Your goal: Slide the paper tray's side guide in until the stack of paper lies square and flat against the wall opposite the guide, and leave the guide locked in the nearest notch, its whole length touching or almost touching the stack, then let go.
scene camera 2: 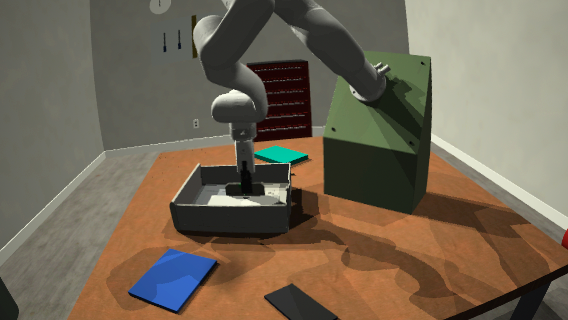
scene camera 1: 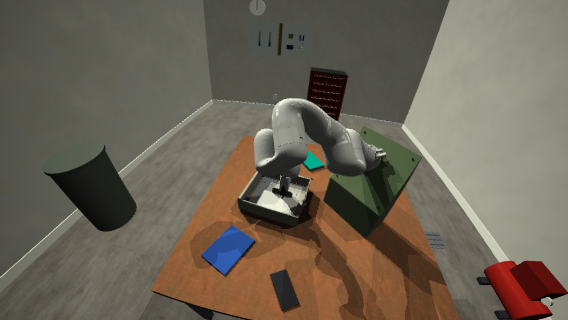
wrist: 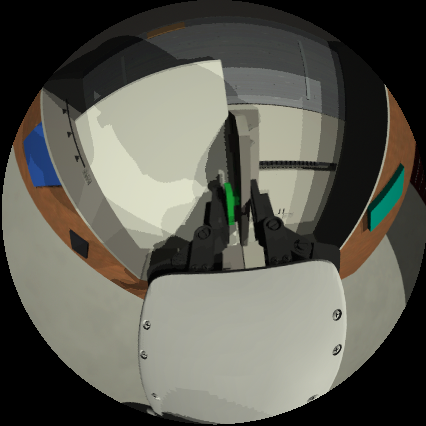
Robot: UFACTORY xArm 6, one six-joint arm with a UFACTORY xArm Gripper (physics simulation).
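Pixels of known places: gripper, between the fingertips: (scene camera 2: 247, 190) (scene camera 1: 283, 193) (wrist: 236, 195); arm's base, origin of its link: (scene camera 2: 368, 84) (scene camera 1: 368, 157).
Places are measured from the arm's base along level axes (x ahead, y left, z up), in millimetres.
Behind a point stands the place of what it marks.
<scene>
The paper tray (scene camera 1: 265, 215) {y 310, x 388, z -334 mm} (scene camera 2: 230, 219) {y 306, x 369, z -311 mm} (wrist: 59, 145) {y 313, x 438, z -282 mm} stands on the table. The paper stack (scene camera 1: 271, 201) {y 226, x 400, z -312 mm} (scene camera 2: 235, 200) {y 190, x 392, z -312 mm} (wrist: 165, 150) {y 211, x 400, z -312 mm} lies in it, on the side of the wall with the arrow marks. Its far edge looks slanted in the curved wrist view, so I cannot tell exact squareness. The side guide (scene camera 2: 258, 190) {y 145, x 332, z -297 mm} (wrist: 248, 142) {y 152, x 419, z -274 mm}, pale with a dark face, stands upright along the stack's other side, its far end close to the paper. Shadow and fingers hide the nearer contact. My gripper (scene camera 1: 284, 188) {y 151, x 365, z -297 mm} (scene camera 2: 245, 187) {y 151, x 365, z -297 mm} (wrist: 236, 195) {y 151, x 365, z -297 mm} is slightly open, fingers either side of the guide and green tab (wrist: 229, 202) {y 160, x 379, z -271 mm}.
A notched slot (wrist: 297, 165) {y 68, x 377, z -350 mm} runs across the tray floor beyond the guide. A teal block (scene camera 1: 313, 161) {y -283, x 330, z -335 mm} (scene camera 2: 281, 154) {y -285, x 353, z -335 mm} (wrist: 386, 199) {y -253, x 365, z -335 mm} lies behind the tray. A blue block (scene camera 1: 228, 249) {y 561, x 439, z -345 mm} (scene camera 2: 173, 280) {y 568, x 435, z -345 mm} (wrist: 41, 159) {y 517, x 433, z -345 mm} and a black block (scene camera 1: 284, 290) {y 596, x 132, z -345 mm} (scene camera 2: 301, 302) {y 576, x 136, z -345 mm} lie in front. The green arm base (scene camera 1: 350, 207) {y 118, x -3, z -244 mm} (scene camera 2: 370, 170) {y 116, x 1, z -240 mm} stands right.
</scene>
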